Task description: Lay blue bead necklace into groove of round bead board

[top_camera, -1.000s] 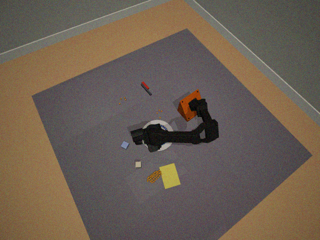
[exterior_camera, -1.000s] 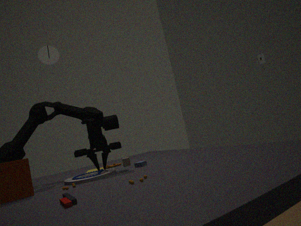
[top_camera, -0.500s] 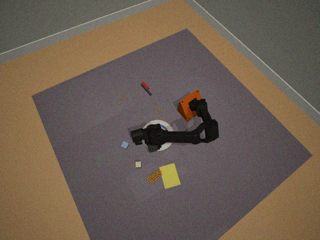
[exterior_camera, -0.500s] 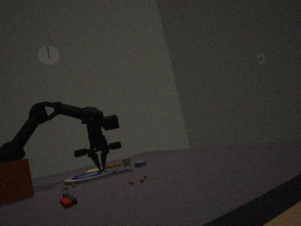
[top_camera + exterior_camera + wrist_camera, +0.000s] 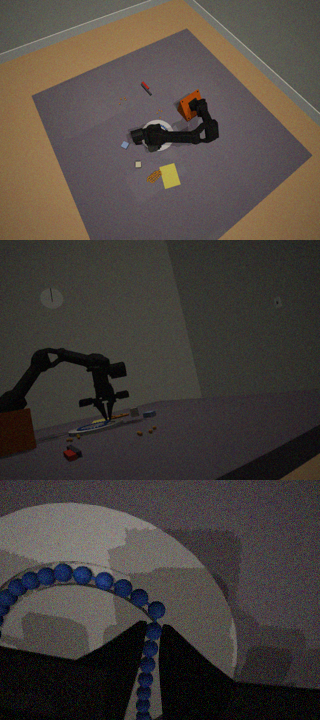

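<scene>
My gripper tip is now 60 mm past the round white bead board, 10 mm to the left of it and 10 mm above it. Round my gripper tip: cream cube (140 mm ahead, 60 mm to the left); yellow sheet (40 mm ahead, 210 mm to the left, 20 mm below); light blue cube (140 mm ahead, 80 mm to the right, 10 mm below).
</scene>
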